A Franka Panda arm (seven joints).
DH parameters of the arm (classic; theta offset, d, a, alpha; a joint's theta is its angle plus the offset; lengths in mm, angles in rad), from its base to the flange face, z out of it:
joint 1: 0 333 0 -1.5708
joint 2: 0 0 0 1.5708
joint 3: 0 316 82.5 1.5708
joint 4: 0 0 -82.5 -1.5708
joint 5: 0 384 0 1.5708
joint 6: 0 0 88 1.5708
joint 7: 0 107 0 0
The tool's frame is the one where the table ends.
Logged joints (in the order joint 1, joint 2, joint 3, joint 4, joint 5, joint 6, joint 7), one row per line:
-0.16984, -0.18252, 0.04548, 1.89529, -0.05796, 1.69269, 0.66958
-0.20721, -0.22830, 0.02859, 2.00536, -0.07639, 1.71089, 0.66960
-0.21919, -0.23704, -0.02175, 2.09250, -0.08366, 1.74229, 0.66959
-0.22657, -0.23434, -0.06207, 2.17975, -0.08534, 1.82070, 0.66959
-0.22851, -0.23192, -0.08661, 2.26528, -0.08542, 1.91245, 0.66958
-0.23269, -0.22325, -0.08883, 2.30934, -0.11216, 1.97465, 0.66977
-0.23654, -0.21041, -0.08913, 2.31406, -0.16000, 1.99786, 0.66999
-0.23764, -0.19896, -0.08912, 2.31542, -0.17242, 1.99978, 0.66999
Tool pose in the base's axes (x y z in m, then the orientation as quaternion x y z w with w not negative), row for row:
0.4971, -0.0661, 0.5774, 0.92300, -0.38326, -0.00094, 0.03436
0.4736, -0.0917, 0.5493, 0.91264, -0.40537, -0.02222, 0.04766
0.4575, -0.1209, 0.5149, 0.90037, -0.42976, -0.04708, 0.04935
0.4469, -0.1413, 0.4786, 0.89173, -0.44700, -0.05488, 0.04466
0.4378, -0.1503, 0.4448, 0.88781, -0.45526, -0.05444, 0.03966
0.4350, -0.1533, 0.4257, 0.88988, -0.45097, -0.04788, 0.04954
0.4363, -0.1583, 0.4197, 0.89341, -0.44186, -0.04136, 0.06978
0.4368, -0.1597, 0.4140, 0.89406, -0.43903, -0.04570, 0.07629
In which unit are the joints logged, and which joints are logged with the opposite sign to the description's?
The joints are logged in radians. Opposite sign: joint 4.
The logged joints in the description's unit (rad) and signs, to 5 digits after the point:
-0.16984, -0.18252, 0.04548, -1.89529, -0.05796, 1.69269, 0.66958
-0.20721, -0.22830, 0.02859, -2.00536, -0.07639, 1.71089, 0.66960
-0.21919, -0.23704, -0.02175, -2.09250, -0.08366, 1.74229, 0.66959
-0.22657, -0.23434, -0.06207, -2.17975, -0.08534, 1.82070, 0.66959
-0.22851, -0.23192, -0.08661, -2.26528, -0.08542, 1.91245, 0.66958
-0.23269, -0.22325, -0.08883, -2.30934, -0.11216, 1.97465, 0.66977
-0.23654, -0.21041, -0.08913, -2.31406, -0.16000, 1.99786, 0.66999
-0.23764, -0.19896, -0.08912, -2.31542, -0.17242, 1.99978, 0.66999

